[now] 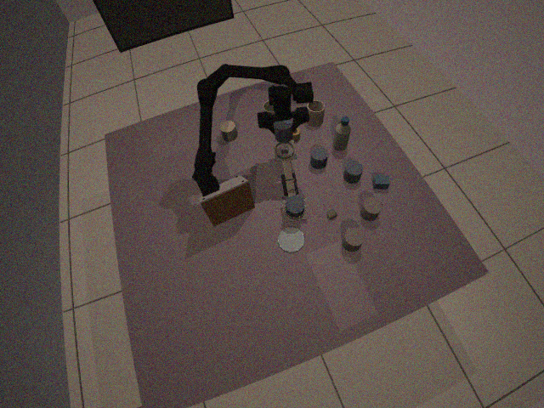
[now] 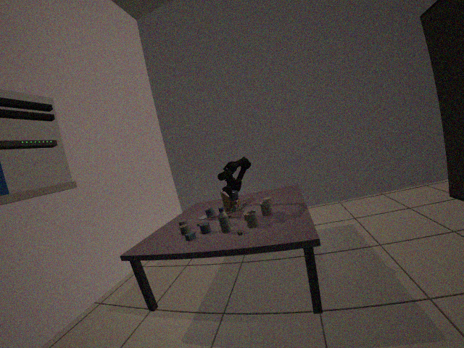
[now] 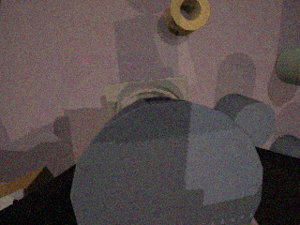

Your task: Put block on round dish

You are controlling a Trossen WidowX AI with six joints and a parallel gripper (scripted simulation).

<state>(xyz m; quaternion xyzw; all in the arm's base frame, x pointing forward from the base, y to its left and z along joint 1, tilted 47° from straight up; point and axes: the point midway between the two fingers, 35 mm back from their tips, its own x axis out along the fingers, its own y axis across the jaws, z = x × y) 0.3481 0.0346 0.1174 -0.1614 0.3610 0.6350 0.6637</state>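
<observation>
Right now my gripper tip is 360 mm to the left of the pale round dish, 170 mm above it and 130 mm past it. The rest, counted from my gripper tip: yellow ring: 150 mm below, 90 mm to the left, 90 mm ahead; small balance: 130 mm to the right, 130 mm below, 30 mm behind; blue block: 310 mm ahead, 290 mm to the right, 150 mm below.
</observation>
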